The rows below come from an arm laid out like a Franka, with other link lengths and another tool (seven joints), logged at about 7 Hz.
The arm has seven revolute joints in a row. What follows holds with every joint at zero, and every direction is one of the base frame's.
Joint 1 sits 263.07 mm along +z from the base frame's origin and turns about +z.
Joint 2 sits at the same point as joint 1 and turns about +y.
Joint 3 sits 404.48 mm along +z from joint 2 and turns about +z.
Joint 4 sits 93.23 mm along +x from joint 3 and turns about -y.
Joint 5 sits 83.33 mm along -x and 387.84 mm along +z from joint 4 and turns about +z.
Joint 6 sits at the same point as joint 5 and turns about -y.
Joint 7 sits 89.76 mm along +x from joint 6 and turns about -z.
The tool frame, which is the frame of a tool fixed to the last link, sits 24.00 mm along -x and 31.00 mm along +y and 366.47 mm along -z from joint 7; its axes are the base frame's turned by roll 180.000, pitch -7.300 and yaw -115.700 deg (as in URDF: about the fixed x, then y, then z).
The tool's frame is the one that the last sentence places.
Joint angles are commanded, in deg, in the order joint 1, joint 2, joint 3, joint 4, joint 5, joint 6, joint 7. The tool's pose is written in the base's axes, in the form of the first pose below.
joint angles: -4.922 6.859 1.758 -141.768 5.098 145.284 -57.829
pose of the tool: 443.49 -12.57 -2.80 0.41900 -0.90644 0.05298 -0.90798 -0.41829 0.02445
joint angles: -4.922 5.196 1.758 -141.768 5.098 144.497 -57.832
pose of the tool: 445.98 -12.54 9.66 0.41881 -0.90609 0.06003 -0.90794 -0.41896 0.01083
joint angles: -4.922 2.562 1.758 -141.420 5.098 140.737 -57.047
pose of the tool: 437.05 -9.97 29.84 0.41029 -0.91052 0.05107 -0.91195 -0.40970 0.02205
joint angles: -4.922 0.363 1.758 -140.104 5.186 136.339 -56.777
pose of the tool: 431.82 -7.33 52.09 0.40947 -0.91146 0.03964 -0.91221 -0.40835 0.03348
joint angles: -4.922 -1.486 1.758 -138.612 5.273 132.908 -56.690
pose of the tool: 432.11 -5.54 73.56 0.41036 -0.91123 0.03542 -0.91179 -0.40934 0.03291
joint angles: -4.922 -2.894 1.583 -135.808 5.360 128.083 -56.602
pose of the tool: 434.15 -4.47 99.84 0.41051 -0.91150 0.02539 -0.91150 -0.40941 0.03948
